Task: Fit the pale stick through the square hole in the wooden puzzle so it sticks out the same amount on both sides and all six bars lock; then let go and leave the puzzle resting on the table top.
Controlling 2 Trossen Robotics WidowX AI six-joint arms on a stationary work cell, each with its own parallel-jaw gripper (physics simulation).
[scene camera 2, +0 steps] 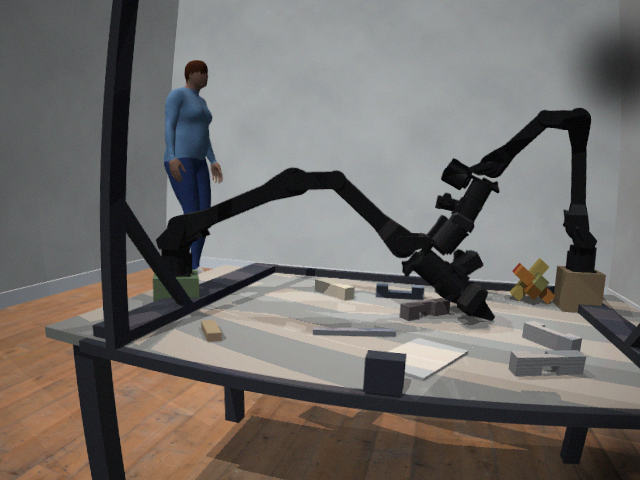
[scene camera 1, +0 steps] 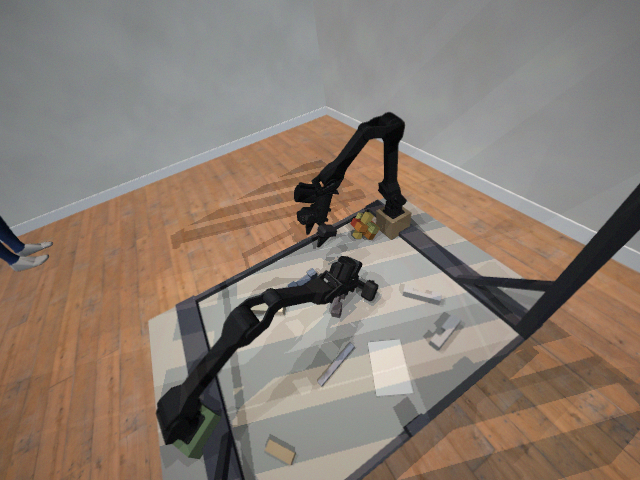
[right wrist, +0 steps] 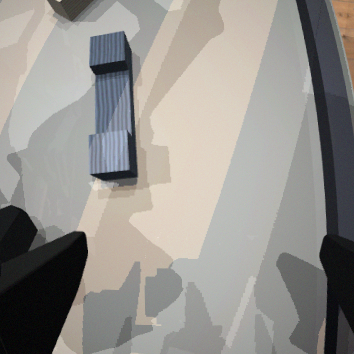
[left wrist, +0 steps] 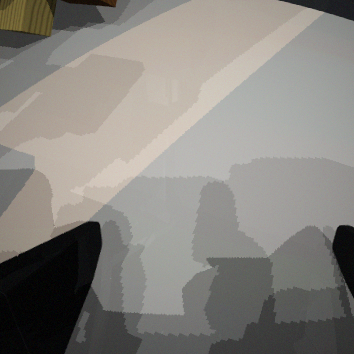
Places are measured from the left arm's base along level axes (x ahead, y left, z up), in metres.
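Pixels of known places: left gripper, fingertip midpoint: (scene camera 2: 484, 313) (scene camera 1: 363, 276) (left wrist: 221, 236); right gripper, fingertip midpoint: (scene camera 1: 312, 240) (right wrist: 207, 246); left arm's base at its link origin: (scene camera 2: 175, 274) (scene camera 1: 188, 424); right arm's base at its link origin: (scene camera 2: 580, 270) (scene camera 1: 393, 211).
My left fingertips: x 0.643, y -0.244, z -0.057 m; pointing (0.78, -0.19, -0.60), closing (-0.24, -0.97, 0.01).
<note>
Ahead of a thing's pixels: the offset from my left fingertips to its top centre. "*": to the spot under its first point.
The wooden puzzle (scene camera 1: 364, 225) (scene camera 2: 532, 281) of yellow, orange, red and green bars rests near the right arm's base; a yellow bar end {* dx +0.169, dy +0.087, dz +0.019 m} (left wrist: 27, 17) shows in the left wrist view. Its square hole cannot be made out. A pale wooden bar {dx -0.261, dy +0.264, dz +0.025 m} (scene camera 2: 334, 289) lies at the back left in scene camera 2, partly hidden behind the left arm in scene camera 1. My left gripper (scene camera 1: 356, 299) (scene camera 2: 485, 311) (left wrist: 221, 236) is open and empty, low over the table, left of the puzzle in scene camera 2. My right gripper (scene camera 1: 315, 237) (right wrist: 207, 246) is open and empty, higher, near the far edge.
A blue notched bar {dx -0.109, dy +0.204, dz +0.025 m} (scene camera 1: 302, 279) (scene camera 2: 399, 291) (right wrist: 112, 105) and a plum bar {dx -0.133, dy +0.040, dz +0.025 m} (scene camera 1: 336, 307) (scene camera 2: 423, 308) lie near the grippers. A thin stick {dx -0.330, dy -0.038, dz +0.005 m} (scene camera 1: 336, 364), a white sheet {dx -0.273, dy -0.180, dz +0.000 m} (scene camera 1: 390, 367), a tan block {dx -0.583, dy +0.005, dz +0.010 m} (scene camera 1: 279, 450) and two grey bars {dx -0.009, dy -0.213, dz +0.025 m} (scene camera 1: 422, 295) {dx -0.114, dy -0.305, dz +0.025 m} (scene camera 1: 443, 331) lie nearer the front.
</note>
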